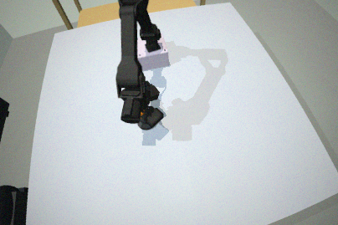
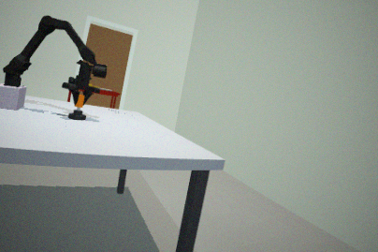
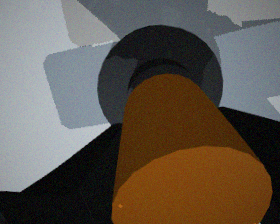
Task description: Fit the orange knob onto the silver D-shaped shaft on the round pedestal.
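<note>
The orange knob is 3 cm above my gripper tip. Also, from my gripper tip: round dark pedestal 4 cm below.
</note>
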